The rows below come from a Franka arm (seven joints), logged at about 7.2 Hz.
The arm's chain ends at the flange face. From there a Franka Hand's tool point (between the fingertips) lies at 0.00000 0.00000 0.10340 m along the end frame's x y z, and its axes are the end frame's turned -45 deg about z.
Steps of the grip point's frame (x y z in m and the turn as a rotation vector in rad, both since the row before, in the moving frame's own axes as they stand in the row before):
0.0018, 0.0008, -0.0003, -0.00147, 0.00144, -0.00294
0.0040, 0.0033, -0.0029, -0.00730, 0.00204, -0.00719
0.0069, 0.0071, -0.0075, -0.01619, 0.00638, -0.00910
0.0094, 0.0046, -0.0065, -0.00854, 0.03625, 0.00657
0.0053, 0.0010, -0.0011, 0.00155, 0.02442, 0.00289
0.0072, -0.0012, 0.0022, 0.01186, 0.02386, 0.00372
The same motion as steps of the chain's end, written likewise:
0.0016, -0.0007, -0.0003, -0.00002, 0.00206, -0.00294
0.0045, -0.0009, -0.0029, -0.00372, 0.00660, -0.00719
0.0082, -0.0006, -0.0075, -0.00694, 0.01596, -0.00910
0.0066, -0.0014, -0.0064, 0.01959, 0.03167, 0.00657
0.0028, -0.0011, -0.0011, 0.01836, 0.01617, 0.00289
0.0034, -0.0033, 0.0022, 0.02526, 0.00849, 0.00372

